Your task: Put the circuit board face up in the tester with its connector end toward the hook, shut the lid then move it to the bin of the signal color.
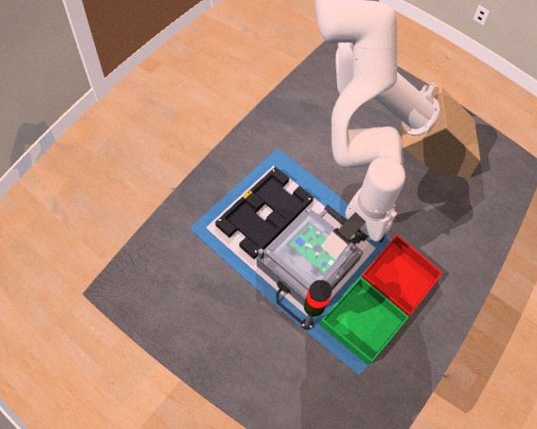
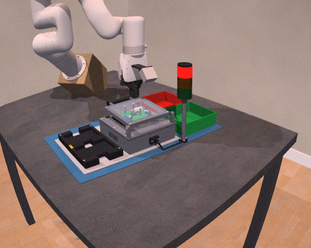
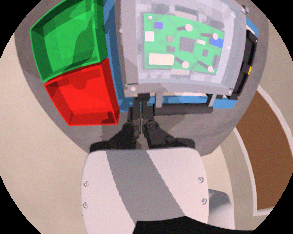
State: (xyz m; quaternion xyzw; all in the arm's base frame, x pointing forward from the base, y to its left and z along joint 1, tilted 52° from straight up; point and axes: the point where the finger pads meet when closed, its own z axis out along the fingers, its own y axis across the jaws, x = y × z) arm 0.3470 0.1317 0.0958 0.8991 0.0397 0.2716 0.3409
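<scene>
My gripper is now 2 cm short of the black latch hook, 1 cm to the left of it and 2 cm above it. From my hand the other things lie so: green circuit board: 7 cm ahead, 7 cm to the right, 4 cm below; clear lid: 8 cm ahead, 7 cm to the right, 2 cm below; plate: 8 cm ahead, 7 cm to the right, 4 cm below.
</scene>
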